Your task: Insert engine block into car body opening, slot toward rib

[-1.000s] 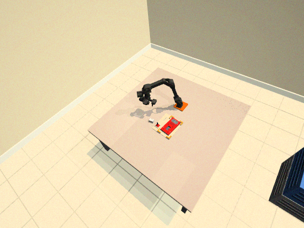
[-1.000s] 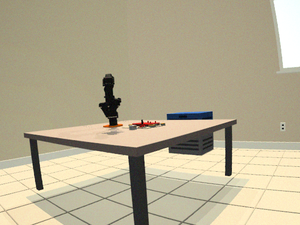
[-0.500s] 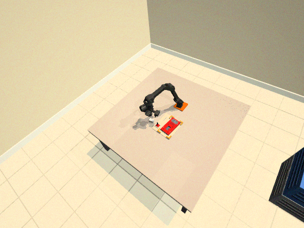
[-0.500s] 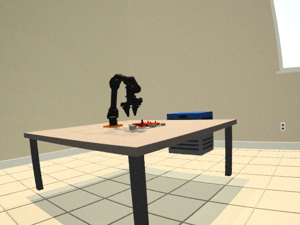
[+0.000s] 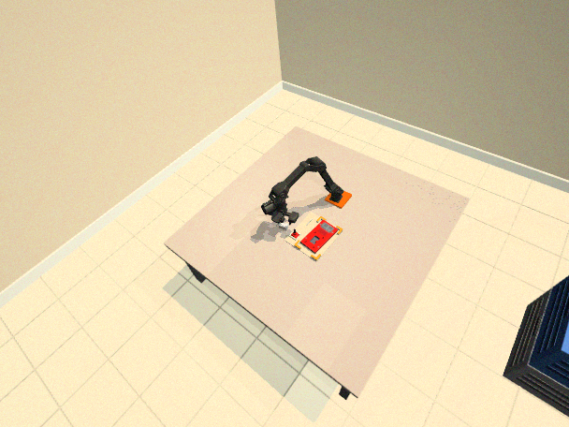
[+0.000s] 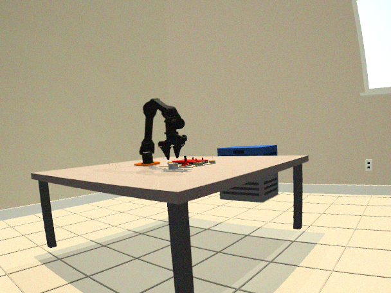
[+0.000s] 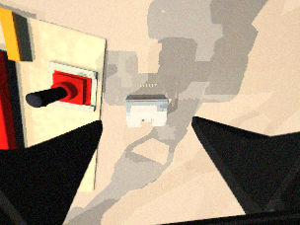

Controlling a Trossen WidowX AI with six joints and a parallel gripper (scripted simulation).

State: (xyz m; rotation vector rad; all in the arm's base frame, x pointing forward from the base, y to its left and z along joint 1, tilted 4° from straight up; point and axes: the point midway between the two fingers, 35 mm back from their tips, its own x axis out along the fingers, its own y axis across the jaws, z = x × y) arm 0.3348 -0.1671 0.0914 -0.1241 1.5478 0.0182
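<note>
Right now my gripper tip is 10 mm past the engine block and 30 mm above it.
</note>
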